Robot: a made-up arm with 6 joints.
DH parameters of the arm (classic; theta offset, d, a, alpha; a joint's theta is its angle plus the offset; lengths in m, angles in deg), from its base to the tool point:
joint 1: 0 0.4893 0.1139 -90
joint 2: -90 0 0.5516 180
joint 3: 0 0 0.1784 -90
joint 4: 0 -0.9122 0 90
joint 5: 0 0 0 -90
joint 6: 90 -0.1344 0 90
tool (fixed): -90 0 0 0
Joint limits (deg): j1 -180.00..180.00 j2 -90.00..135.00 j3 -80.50..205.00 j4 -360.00..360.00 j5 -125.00..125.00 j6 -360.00..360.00
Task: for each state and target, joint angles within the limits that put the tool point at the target. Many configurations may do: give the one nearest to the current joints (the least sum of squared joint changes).
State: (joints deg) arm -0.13 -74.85 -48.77 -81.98 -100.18 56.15
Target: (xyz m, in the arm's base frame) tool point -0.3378 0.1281 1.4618
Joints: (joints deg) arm 1.00 -83.88 -11.07 -88.74 -94.30 56.15
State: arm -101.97 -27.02 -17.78 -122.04 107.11 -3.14
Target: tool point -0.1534 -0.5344 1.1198
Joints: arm -95.84 -45.58 -36.17 -126.45 114.64 -3.14
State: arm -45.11 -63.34 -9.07 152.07 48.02 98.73
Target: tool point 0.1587 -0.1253 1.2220
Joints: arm -50.86 -90.00 -44.71 158.95 65.71 98.73
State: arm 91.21 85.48 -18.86 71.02 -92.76 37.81
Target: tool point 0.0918 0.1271 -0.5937
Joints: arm 103.48 119.69 -8.93 64.55 -78.45 37.81
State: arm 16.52 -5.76 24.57 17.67 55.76 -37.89
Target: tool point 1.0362 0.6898 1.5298
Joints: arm 32.36 25.95 42.48 17.27 44.91 -37.89
